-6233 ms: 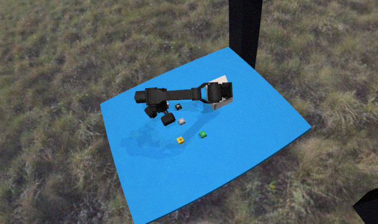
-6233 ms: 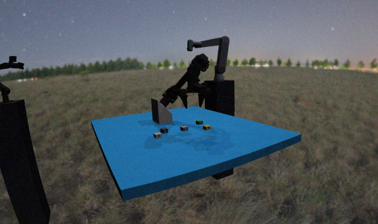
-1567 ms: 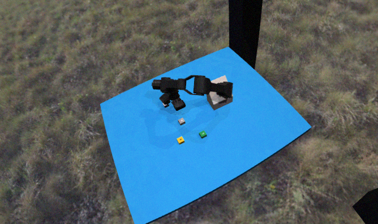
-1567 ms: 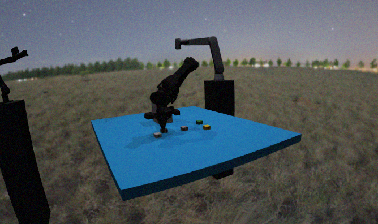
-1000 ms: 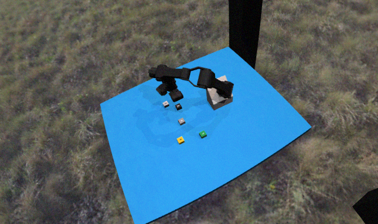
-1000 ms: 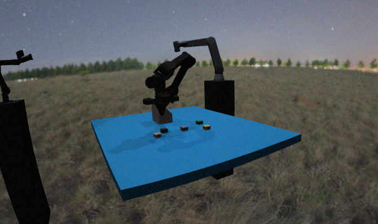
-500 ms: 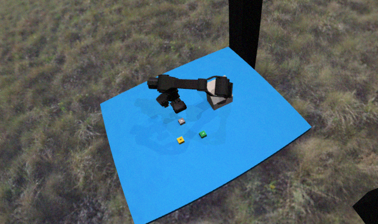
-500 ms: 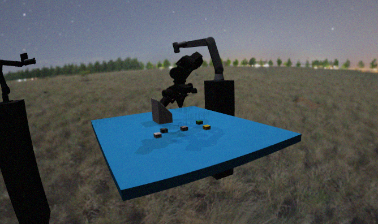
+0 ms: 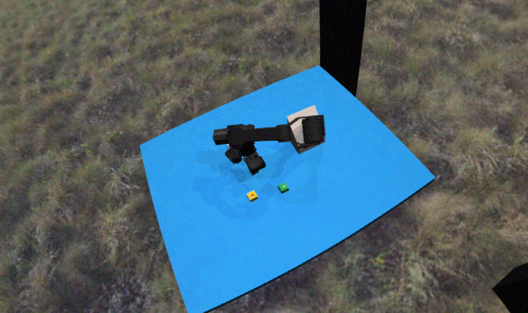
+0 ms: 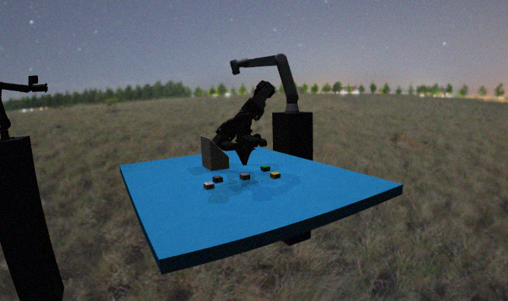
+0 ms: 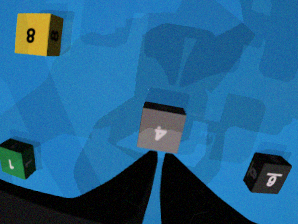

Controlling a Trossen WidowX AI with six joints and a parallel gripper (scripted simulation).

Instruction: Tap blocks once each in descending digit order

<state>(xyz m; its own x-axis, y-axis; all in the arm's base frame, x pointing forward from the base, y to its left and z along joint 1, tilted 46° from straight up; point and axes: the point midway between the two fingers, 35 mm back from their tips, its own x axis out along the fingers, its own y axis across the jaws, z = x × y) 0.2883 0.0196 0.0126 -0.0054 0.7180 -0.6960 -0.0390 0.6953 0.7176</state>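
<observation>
The grey block lies 5 cm below my gripper tip. Also, from my gripper tip: yellow block 5 cm ahead, 11 cm to the left, 5 cm below; black block 3 cm behind, 11 cm to the right, 5 cm below; green block 7 cm behind, 14 cm to the left, 5 cm below.
</observation>
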